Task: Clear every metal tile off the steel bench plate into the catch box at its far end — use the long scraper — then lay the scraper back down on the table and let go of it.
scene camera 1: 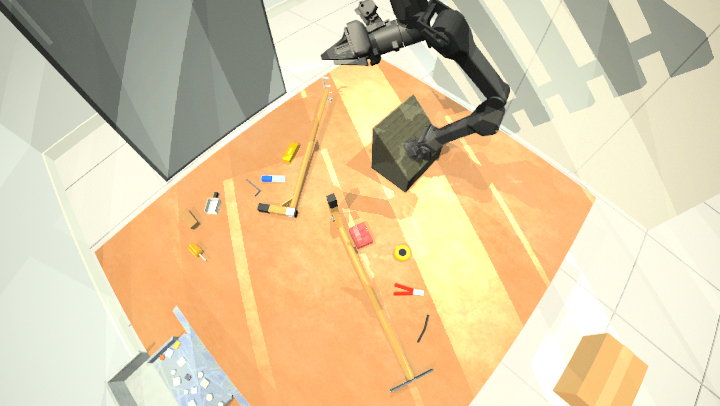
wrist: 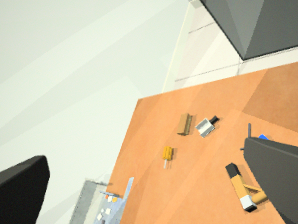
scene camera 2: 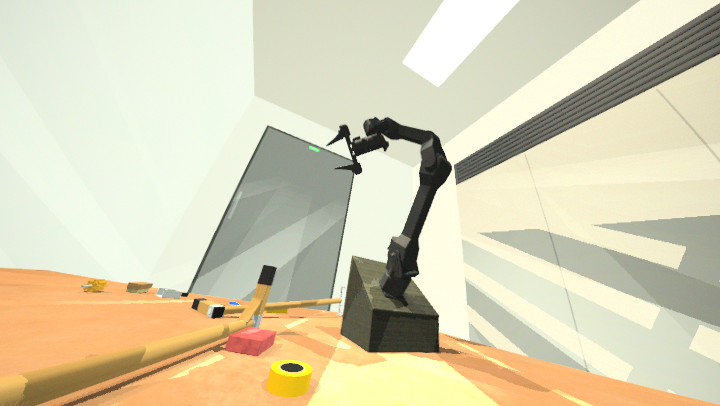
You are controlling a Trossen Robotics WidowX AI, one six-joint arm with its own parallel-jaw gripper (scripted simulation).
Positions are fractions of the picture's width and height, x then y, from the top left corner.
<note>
My gripper (scene camera 1: 0.45,0.15) is open, holding nothing. Also in view: a red block (scene camera 2: 0.35,0.84).
My gripper shows as well in the wrist view (wrist: 0.50,0.70) and in scene camera 2 (scene camera 2: 0.46,0.39). The wrist view misses the red block: it is out of frame.
</note>
